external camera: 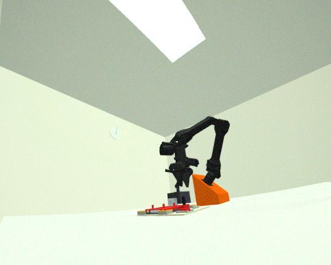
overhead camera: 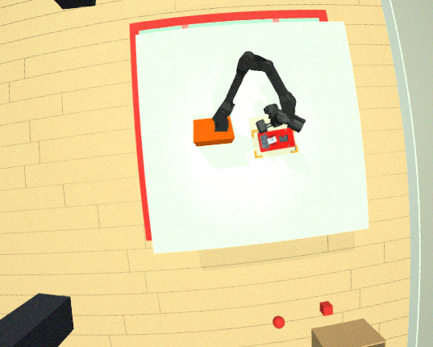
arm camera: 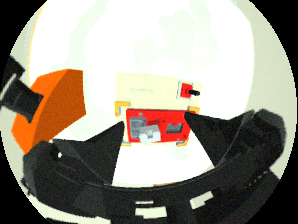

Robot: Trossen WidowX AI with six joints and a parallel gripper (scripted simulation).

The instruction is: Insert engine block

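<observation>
Now: gripper tip 7 cm to the left of the engine block, 6 cm above it and 1 cm short of it.
</observation>
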